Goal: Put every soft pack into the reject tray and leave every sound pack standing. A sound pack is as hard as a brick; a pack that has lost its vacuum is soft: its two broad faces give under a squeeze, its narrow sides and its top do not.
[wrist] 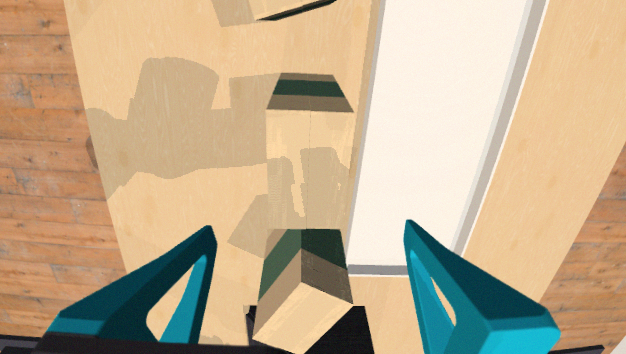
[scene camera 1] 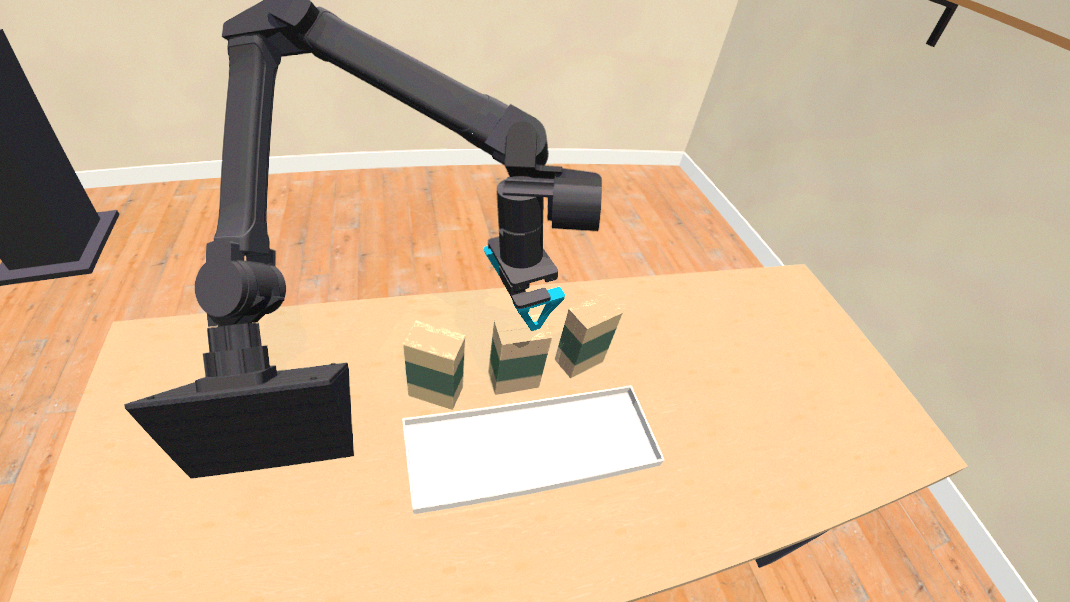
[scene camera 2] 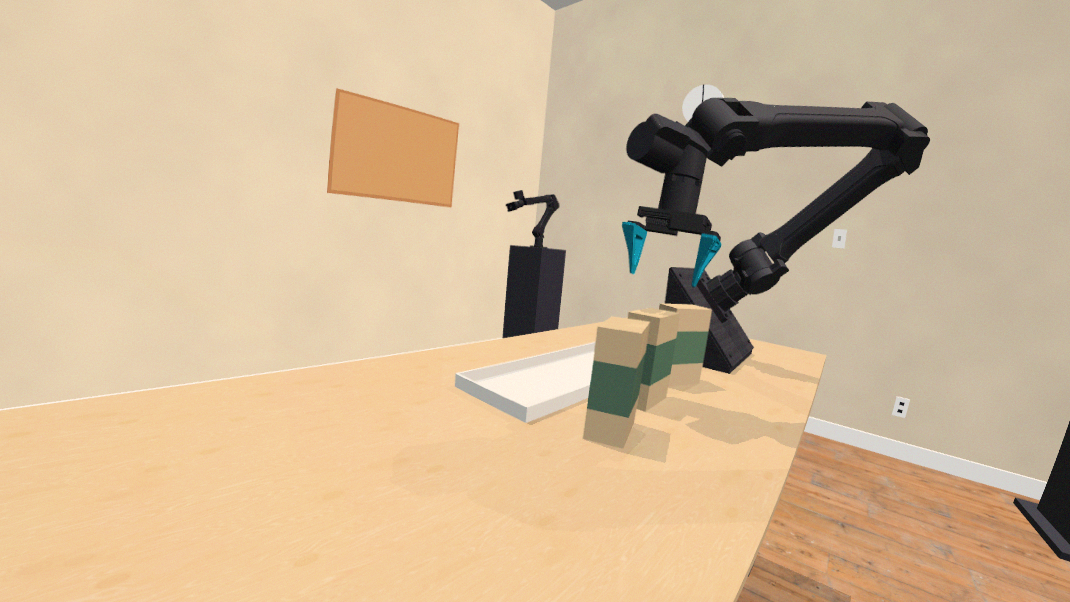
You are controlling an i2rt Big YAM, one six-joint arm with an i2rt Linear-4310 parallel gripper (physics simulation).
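Places are measured from the arm's base along level axes (x ahead, y left, z up), in metres.
Pixels of known places: gripper, fingertip midpoint: (wrist: 307,232) (scene camera 1: 522,307) (scene camera 2: 661,280); arm's base, link origin: (scene camera 1: 240,383) (scene camera 2: 711,300).
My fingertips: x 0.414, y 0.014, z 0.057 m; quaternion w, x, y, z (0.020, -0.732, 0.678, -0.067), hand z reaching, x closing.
For each thing: its top centre in the pictures, then the offset to it from my fingertips. Level surfaces: height alone.
- left pack, top centre: (wrist: 301,323) (scene camera 1: 434,339) (scene camera 2: 685,306) dx -0.131, dy +0.005, dz -0.049 m
- middle pack, top centre: (wrist: 308,175) (scene camera 2: 655,312) (scene camera 1: 523,328) dx +0.007, dy -0.001, dz -0.049 m
- right pack, top centre: (scene camera 2: 625,323) (scene camera 1: 596,310) dx +0.140, dy +0.013, dz -0.049 m
- reject tray, top centre: (wrist: 441,128) (scene camera 1: 535,441) (scene camera 2: 574,364) dx -0.001, dy -0.137, dz -0.167 m
- table, surface height: dz -0.190 m
Three tan packs with green bands stand upright in a row behind the reject tray: the left pack (scene camera 1: 434,378) (scene camera 2: 689,346) (wrist: 305,317) nearest the arm's base, the middle pack (scene camera 1: 517,366) (scene camera 2: 658,363) (wrist: 310,130), and the right pack (scene camera 1: 587,344) (scene camera 2: 615,387) (wrist: 290,7), partly cut off in the wrist view. The reject tray (scene camera 1: 531,449) (scene camera 2: 523,381) (wrist: 435,125) is white, low-walled and empty. My gripper (scene camera 1: 523,308) (scene camera 2: 664,278) (wrist: 307,232) is open and empty, above the middle pack and clear of its top. Softness cannot be told by sight.
The arm's black base (scene camera 1: 261,430) (scene camera 2: 729,340) (wrist: 345,332) stands on the table (scene camera 1: 748,419) left of the packs in scene camera 1. The left pack is close to the base. A second small arm on a dark pedestal (scene camera 2: 532,292) stands beyond the table.
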